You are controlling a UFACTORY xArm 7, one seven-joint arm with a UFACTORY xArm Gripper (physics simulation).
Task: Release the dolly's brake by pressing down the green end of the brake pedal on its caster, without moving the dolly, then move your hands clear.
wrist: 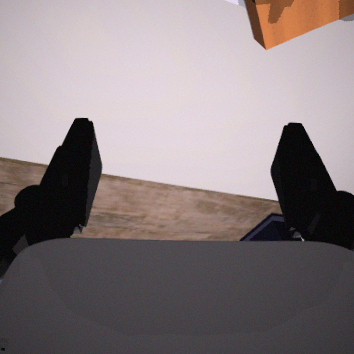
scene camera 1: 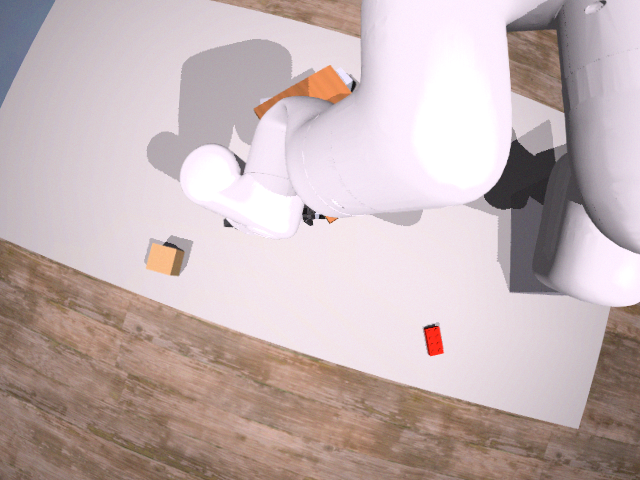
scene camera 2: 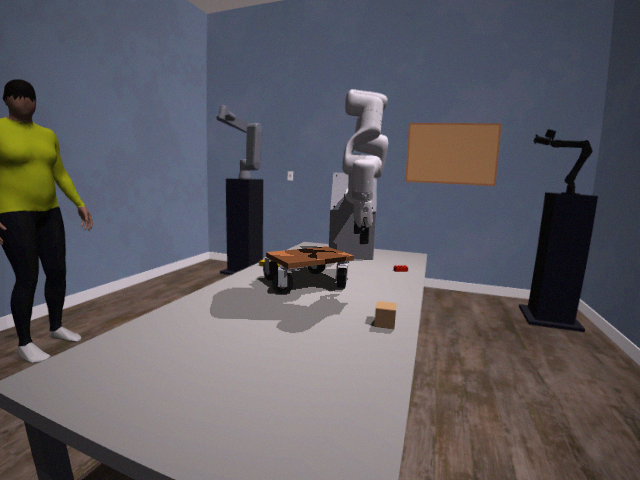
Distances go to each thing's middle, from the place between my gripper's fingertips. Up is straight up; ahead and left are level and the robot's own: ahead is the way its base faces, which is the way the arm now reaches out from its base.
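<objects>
There's the dolly (scene camera 2: 315, 259), and it's 23 cm to the right of my hand, 15 cm below it and 1 cm behind it. The tan block (scene camera 1: 162, 259) is 26 cm ahead of my hand, 15 cm to the left of it and 18 cm below it.
</objects>
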